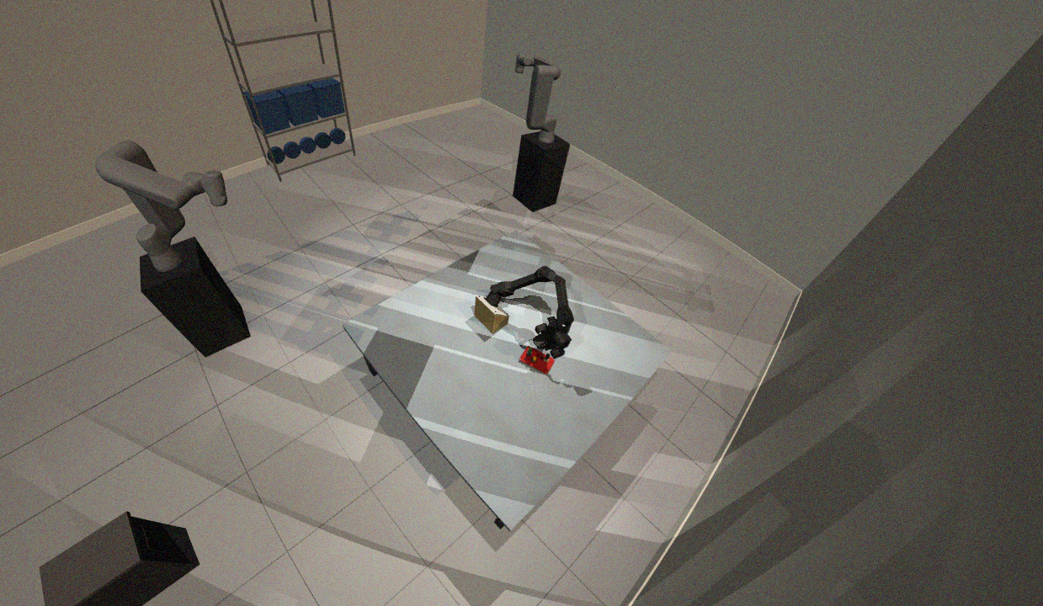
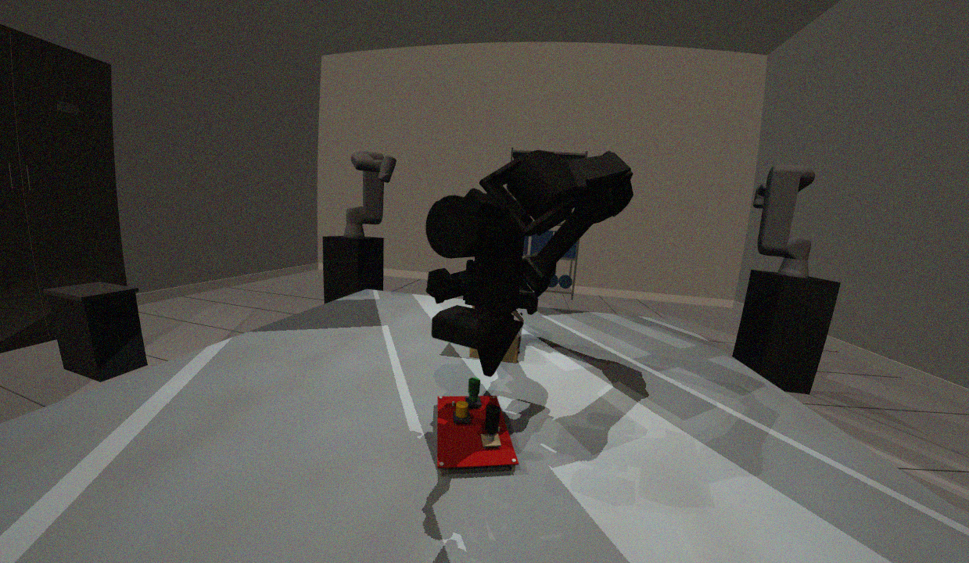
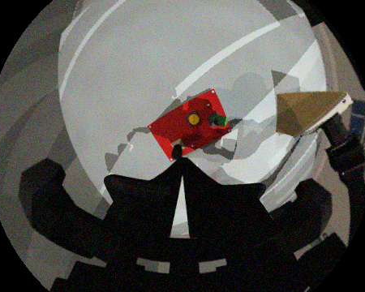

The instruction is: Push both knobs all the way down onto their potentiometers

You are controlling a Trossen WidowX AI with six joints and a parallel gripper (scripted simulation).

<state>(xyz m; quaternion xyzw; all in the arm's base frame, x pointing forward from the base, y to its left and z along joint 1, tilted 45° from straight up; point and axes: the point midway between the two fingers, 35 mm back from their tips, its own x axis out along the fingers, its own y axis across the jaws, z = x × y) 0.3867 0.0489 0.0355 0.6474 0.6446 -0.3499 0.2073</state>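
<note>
Right now my gripper tip is 6 cm above the black knob, 1 cm to the right of it and 1 cm short of it. Also, from my gripper tip: green knob (7 cm below, 7 cm behind, 4 cm to the right).
</note>
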